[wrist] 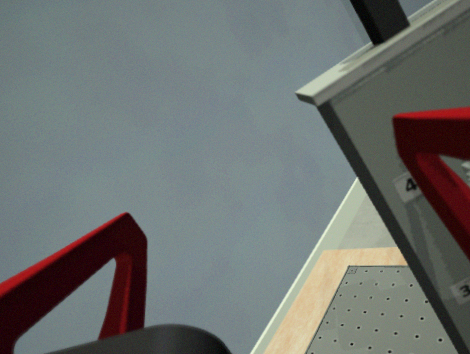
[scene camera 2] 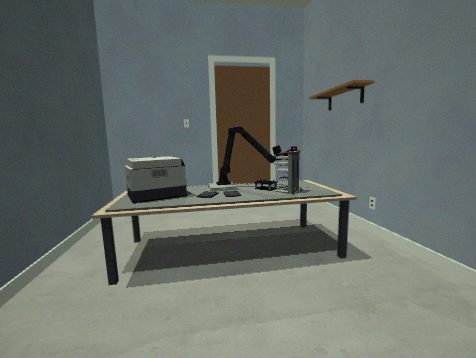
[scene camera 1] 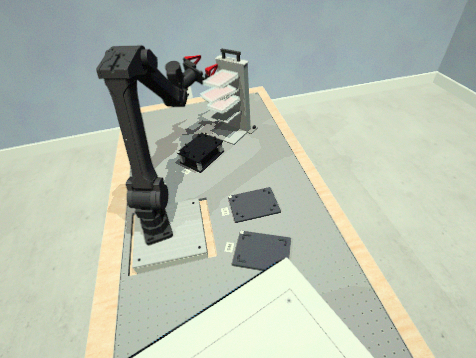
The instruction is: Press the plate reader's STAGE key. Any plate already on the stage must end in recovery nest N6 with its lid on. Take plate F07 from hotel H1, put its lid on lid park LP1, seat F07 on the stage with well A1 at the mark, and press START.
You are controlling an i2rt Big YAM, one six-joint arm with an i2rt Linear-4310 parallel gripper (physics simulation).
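Frame: origin at the arm's base, x right, y ahead, z up, level; metres.
Where they show: gripper, fingertip midpoint: (wrist: 257, 183) (scene camera 1: 209, 60); arm's base, origin of the base link: (scene camera 2: 223, 183) (scene camera 1: 156, 227).
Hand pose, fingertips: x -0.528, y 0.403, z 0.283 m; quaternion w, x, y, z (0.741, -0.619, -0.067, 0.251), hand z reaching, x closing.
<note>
Things, the pixels of their centre, and the offset from my fingertips. "spot": a spot on its surface instead.
- plate hotel, body centre: (scene camera 1: 228, 96) (scene camera 2: 289, 169) dx +0.100, dy +0.038, dz -0.131 m
- top plate, body centre: (scene camera 1: 220, 78) dx +0.122, dy +0.004, dz -0.030 m
- second plate, body centre: (scene camera 1: 218, 92) dx +0.130, dy -0.017, dz -0.082 m
- third plate, body centre: (scene camera 1: 223, 101) dx +0.121, dy +0.003, dz -0.137 m
- plate reader, body centre: (scene camera 2: 155, 177) dx +1.125, dy -0.312, dz -0.164 m
- black top handle, surface spot: (wrist: 382, 22) spot: dx +0.048, dy +0.045, dz +0.021 m
My gripper (scene camera 1: 209, 61) (wrist: 257, 183) is open and empty, its red fingers beside the upper part of the plate hotel (scene camera 1: 243, 95) (scene camera 2: 294, 172) (wrist: 380, 100). In the wrist view the right finger overlaps the hotel's panel near label 4; the left finger is against the wall. Pinkish lidded plates sit on the hotel's upper shelves: a top plate (scene camera 1: 222, 78), a second plate (scene camera 1: 218, 94) and a third plate (scene camera 1: 223, 104). Their names are unreadable. The plate reader (scene camera 1: 250, 325) (scene camera 2: 156, 175) is a white box with a dark base. Its stage and keys cannot be made out.
A black raised stand (scene camera 1: 200, 150) (scene camera 2: 265, 184) is before the hotel. Two dark flat nests, one nest (scene camera 1: 255, 204) with small pegs and one nest (scene camera 1: 262, 249) with corner marks, lie between stand and reader. The hotel has a black top handle (scene camera 1: 231, 52) (wrist: 382, 22).
</note>
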